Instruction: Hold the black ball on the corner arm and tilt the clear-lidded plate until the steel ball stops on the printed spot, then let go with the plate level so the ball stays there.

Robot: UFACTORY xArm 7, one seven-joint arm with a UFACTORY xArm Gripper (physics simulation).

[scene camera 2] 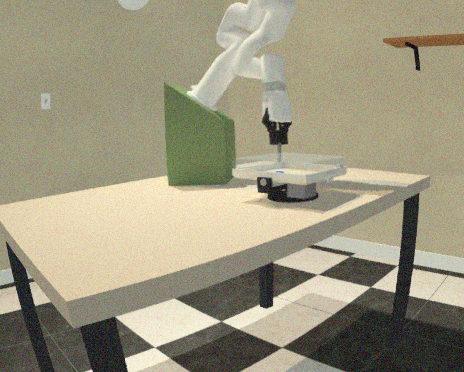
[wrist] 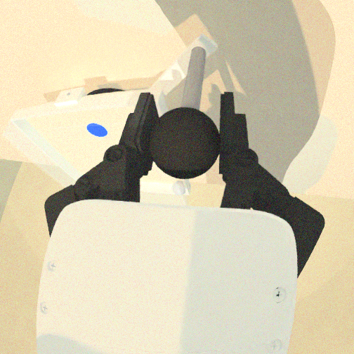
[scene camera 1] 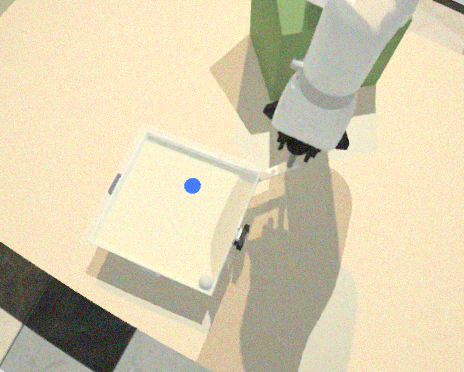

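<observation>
My gripper [wrist: 188, 108] [scene camera 2: 278, 142] is shut on the black ball [wrist: 185, 155], which sits on a grey post [wrist: 194, 77] at the end of the corner arm [scene camera 1: 272, 173]. The clear-lidded plate [scene camera 1: 116, 254] [scene camera 2: 320, 176] is a square white tray with low walls on a pivot base. The steel ball [scene camera 1: 205, 282] [wrist: 180, 187] rests in the plate's corner at the bottom of scene camera 1, far from the blue printed spot [scene camera 1: 192, 186] [scene camera 2: 280, 172] [wrist: 97, 130]. In scene camera 2 the plate looks near level; a slight tilt is hard to tell. The steel ball cannot be made out there.
The green pedestal [scene camera 2: 200, 140] [scene camera 1: 265, 50] carries the arm and stands behind the plate. The round black base [scene camera 2: 292, 197] is under the plate. The table edge [scene camera 2: 240, 240] runs along the front. A wall shelf [scene camera 2: 430, 41] is at the upper right.
</observation>
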